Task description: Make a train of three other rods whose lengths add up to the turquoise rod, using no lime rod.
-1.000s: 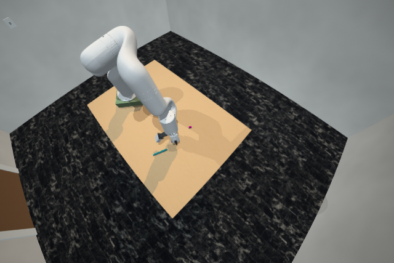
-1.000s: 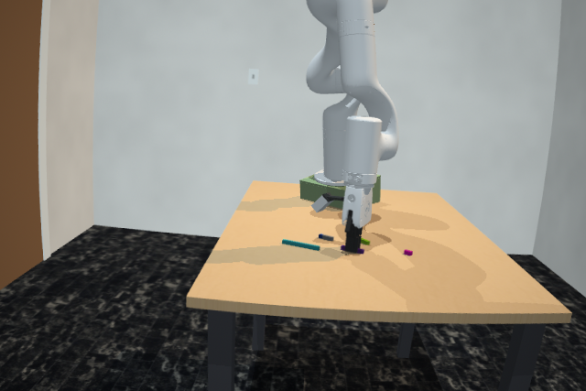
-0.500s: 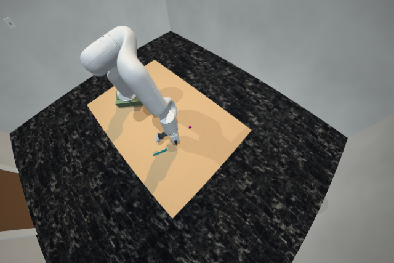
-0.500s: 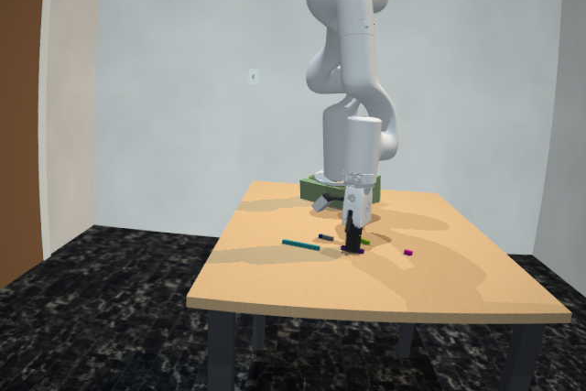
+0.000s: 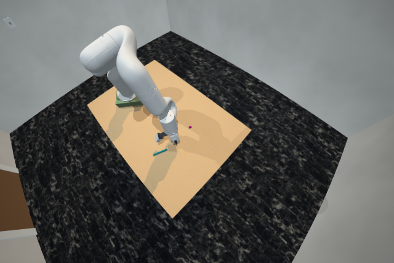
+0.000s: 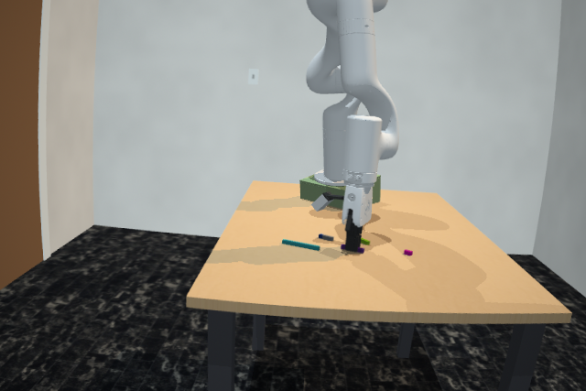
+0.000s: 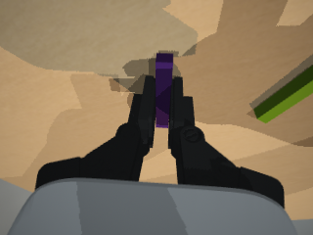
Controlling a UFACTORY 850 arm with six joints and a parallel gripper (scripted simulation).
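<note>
Right now my hand is 9 cm past the grey rod, 6 cm to the left of it and 2 cm above it. The rest, counted from my hand: purple rod (2 cm below); then lime rod (8 cm behind, 3 cm to the left, 2 cm below); then blue rod (10 cm behind, 8 cm to the right, 2 cm below).
</note>
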